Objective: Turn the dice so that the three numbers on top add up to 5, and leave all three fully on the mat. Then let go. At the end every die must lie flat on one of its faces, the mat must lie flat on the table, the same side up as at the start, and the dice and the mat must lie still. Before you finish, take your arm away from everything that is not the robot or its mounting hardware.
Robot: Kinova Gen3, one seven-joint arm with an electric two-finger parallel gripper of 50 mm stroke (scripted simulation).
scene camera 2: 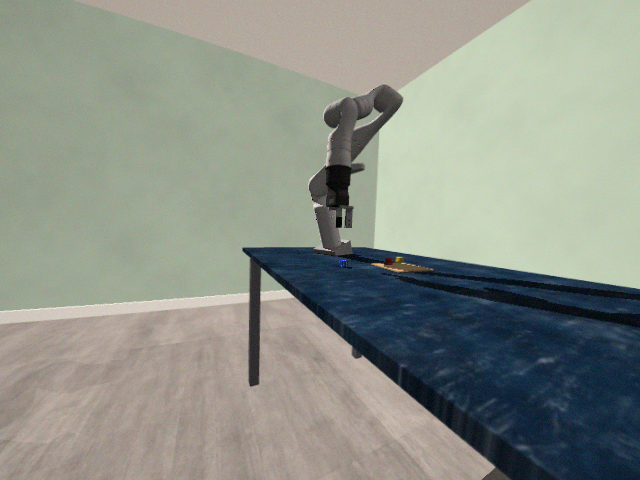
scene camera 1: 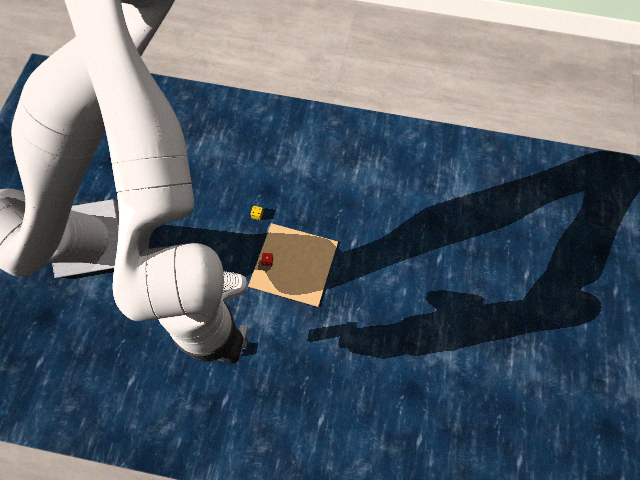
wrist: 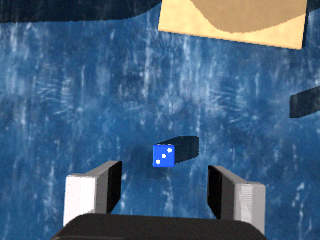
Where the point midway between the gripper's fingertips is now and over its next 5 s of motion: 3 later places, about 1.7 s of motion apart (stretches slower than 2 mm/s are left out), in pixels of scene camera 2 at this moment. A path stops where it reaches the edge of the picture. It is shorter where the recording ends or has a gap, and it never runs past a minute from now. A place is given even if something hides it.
The gripper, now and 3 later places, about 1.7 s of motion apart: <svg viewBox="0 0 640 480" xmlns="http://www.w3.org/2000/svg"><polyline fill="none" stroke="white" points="343,227 344,241 344,255 343,266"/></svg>
